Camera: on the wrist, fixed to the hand. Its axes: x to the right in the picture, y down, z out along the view.
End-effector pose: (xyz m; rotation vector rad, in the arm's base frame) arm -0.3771 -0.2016 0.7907 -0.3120 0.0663 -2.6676
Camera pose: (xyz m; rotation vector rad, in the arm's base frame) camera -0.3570 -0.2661 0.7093 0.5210 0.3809 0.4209
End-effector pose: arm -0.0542 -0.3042 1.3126 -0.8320 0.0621 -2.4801
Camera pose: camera -0.0588 -0.3744 1.2336 0.5065 0.7962 0.3981
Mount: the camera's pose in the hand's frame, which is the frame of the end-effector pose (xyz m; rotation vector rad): -0.0060 0.0745 -0.0749 0.0700 -0.7542 -3.0204
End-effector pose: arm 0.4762 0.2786 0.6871 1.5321 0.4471 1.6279
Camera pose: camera 0.3810 0.2512 0.7242 0.0048 1.1477 -1.2379
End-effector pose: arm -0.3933 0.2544 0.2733 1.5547 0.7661 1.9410
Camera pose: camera -0.4697 0.1906 0.3093 -0.1900 1.1206 -0.8595
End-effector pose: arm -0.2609 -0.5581 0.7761 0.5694 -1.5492 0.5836
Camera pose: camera -0.2547 -0.4526 0.7716 2.2006 0.2483 -1.9752
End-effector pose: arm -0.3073 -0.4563 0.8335 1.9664 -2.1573 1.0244
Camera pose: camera -0.4024 -0.4162 0.8571 2.2142 1.7591 -0.4539
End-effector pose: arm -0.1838 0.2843 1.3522 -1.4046 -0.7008 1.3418
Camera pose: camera -0.1311 0.2356 1.2744 1.0226 -1.6562 -0.8293
